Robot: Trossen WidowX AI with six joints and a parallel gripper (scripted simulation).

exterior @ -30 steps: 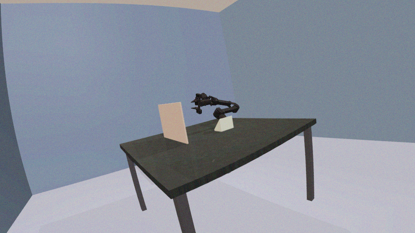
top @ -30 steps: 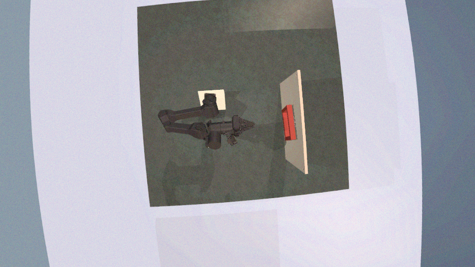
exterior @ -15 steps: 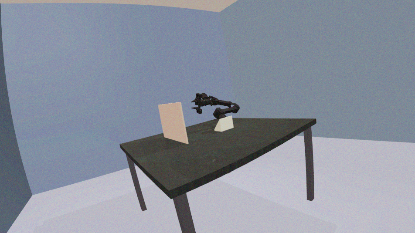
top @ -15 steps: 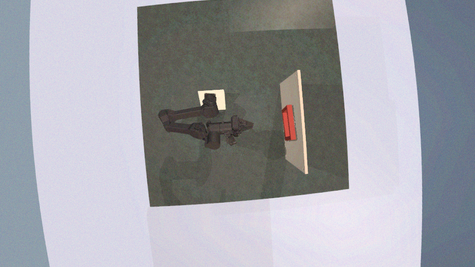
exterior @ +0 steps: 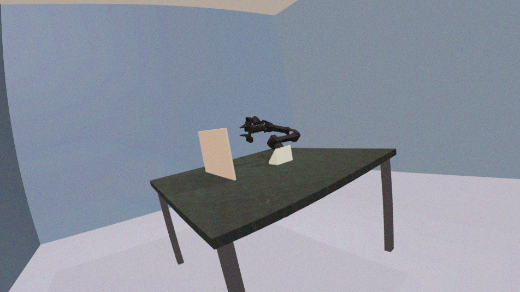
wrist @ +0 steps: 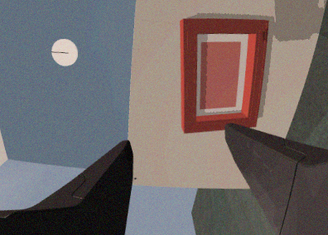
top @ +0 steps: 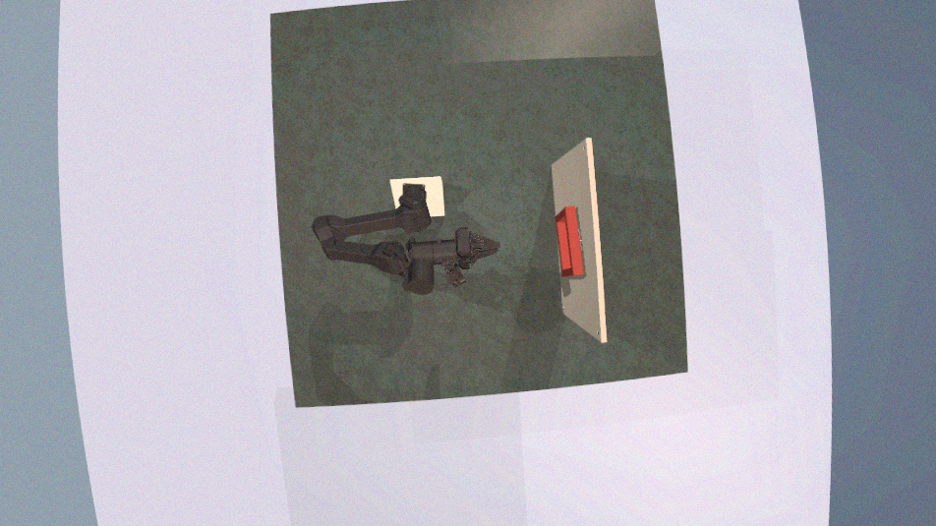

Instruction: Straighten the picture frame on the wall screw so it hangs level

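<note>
Now: the picture frame 20 cm ahead of my gripper tip, 9 cm below it and 2 cm to the left of it. The rest, counted from my gripper tip: beige wall panel: 21 cm ahead, 11 cm below, 3 cm to the left.
</note>
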